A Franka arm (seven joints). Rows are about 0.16 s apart.
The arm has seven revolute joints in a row. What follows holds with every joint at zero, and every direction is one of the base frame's. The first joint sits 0.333 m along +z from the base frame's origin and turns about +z. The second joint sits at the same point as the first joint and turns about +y. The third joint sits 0.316 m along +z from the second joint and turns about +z. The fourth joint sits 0.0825 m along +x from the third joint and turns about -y. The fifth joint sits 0.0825 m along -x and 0.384 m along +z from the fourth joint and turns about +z. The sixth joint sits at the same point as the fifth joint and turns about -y. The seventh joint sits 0.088 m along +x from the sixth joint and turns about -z. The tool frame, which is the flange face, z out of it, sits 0.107 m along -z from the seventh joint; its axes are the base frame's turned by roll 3.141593, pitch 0 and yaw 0 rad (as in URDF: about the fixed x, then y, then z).
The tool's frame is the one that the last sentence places.
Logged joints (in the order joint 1, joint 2, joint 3, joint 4, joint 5, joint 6, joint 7), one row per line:
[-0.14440, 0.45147, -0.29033, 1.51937, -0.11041, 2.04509, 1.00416]
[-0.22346, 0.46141, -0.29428, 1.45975, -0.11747, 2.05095, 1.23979]
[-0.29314, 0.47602, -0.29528, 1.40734, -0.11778, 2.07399, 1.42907]
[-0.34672, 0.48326, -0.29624, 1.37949, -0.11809, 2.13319, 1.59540]
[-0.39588, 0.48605, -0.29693, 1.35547, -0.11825, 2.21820, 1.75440]
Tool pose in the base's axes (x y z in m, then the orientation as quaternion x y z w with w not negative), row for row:
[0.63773, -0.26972, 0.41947, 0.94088, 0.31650, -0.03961, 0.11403]
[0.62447, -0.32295, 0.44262, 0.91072, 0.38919, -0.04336, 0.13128]
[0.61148, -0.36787, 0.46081, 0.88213, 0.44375, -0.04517, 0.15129]
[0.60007, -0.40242, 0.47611, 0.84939, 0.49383, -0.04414, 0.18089]
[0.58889, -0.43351, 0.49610, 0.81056, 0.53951, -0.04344, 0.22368]
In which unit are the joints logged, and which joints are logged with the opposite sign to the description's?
The joints are logged in radians. Opposite sign: joint 4, joint 7.
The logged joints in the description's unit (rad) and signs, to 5 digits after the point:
[-0.14440, 0.45147, -0.29033, -1.51937, -0.11041, 2.04509, -1.00416]
[-0.22346, 0.46141, -0.29428, -1.45975, -0.11747, 2.05095, -1.23979]
[-0.29314, 0.47602, -0.29528, -1.40734, -0.11778, 2.07399, -1.42907]
[-0.34672, 0.48326, -0.29624, -1.37949, -0.11809, 2.13319, -1.59540]
[-0.39588, 0.48605, -0.29693, -1.35547, -0.11825, 2.21820, -1.75440]

